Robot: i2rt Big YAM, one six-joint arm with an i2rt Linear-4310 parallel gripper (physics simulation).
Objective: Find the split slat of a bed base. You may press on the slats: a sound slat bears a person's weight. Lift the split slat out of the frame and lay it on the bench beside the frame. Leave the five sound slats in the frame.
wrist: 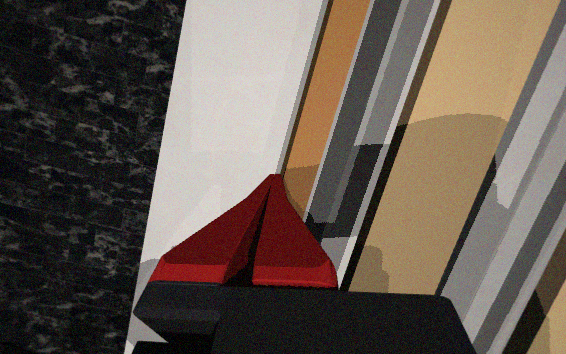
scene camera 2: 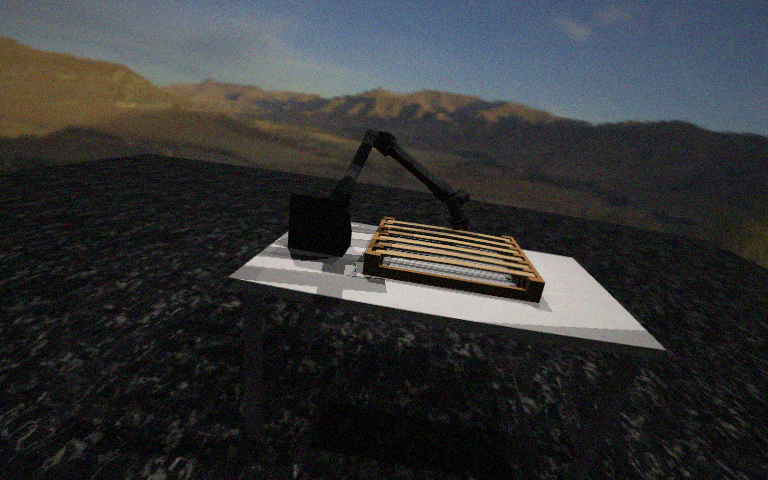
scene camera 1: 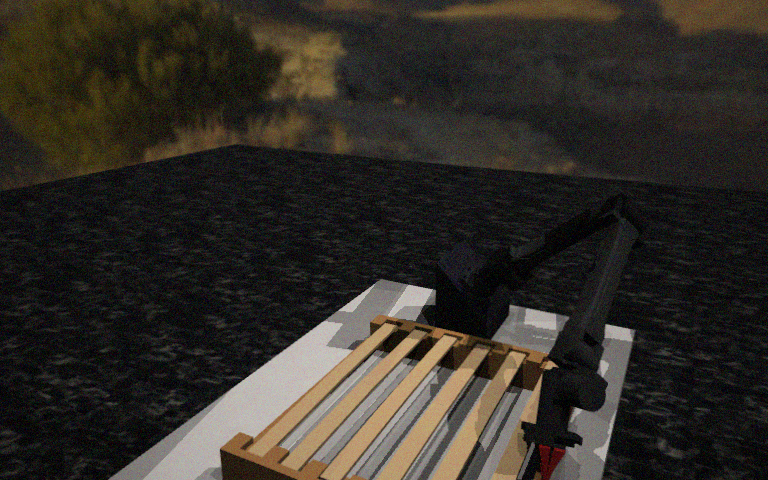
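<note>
The wooden frame [scene camera 1: 242, 461] [scene camera 2: 464, 284] [wrist: 340, 65] lies on the white bench [scene camera 1: 243, 404] [scene camera 2: 589, 302] [wrist: 235, 75]. Six pale slats span it side by side in scene camera 1, including the leftmost slat [scene camera 1: 320, 390] and the rightmost slat [scene camera 1: 509, 452] [wrist: 465, 145], which the arm partly covers. No crack shows on the slats in view. My gripper [scene camera 1: 545, 475] [wrist: 276, 182] is shut and empty, with red fingers pointing down. In the wrist view its tips overlap the outer edge of the frame's side rail, beside the rightmost slat. Their height is hard to tell; scene camera 2 hides the tips behind the frame.
The black arm base [scene camera 1: 467, 308] [scene camera 2: 320, 223] stands on the bench at the frame's far end in scene camera 1. The arm reaches along the frame's right side there. A strip of bench lies between the frame and the bench edge. Dark ground surrounds the bench.
</note>
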